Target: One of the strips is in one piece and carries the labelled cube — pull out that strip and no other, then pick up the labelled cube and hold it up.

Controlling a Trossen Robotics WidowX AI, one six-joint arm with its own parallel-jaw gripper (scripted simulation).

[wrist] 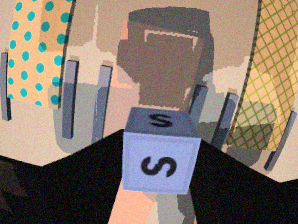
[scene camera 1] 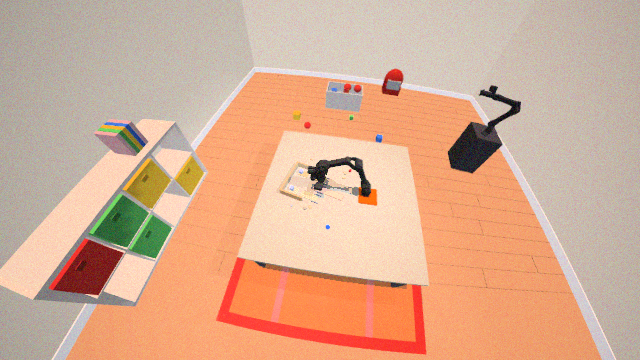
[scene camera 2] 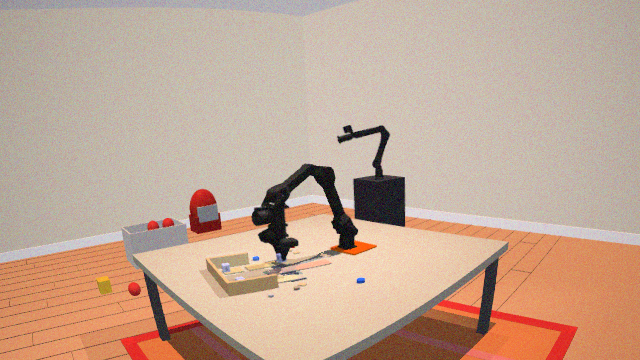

Labels:
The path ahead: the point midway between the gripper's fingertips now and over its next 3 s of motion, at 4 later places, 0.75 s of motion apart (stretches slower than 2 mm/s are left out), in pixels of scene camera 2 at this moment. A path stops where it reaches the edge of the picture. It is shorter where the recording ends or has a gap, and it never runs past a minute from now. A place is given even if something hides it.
The gripper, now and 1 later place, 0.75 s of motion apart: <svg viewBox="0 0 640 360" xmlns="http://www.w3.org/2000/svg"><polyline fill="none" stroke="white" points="281,259 294,253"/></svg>

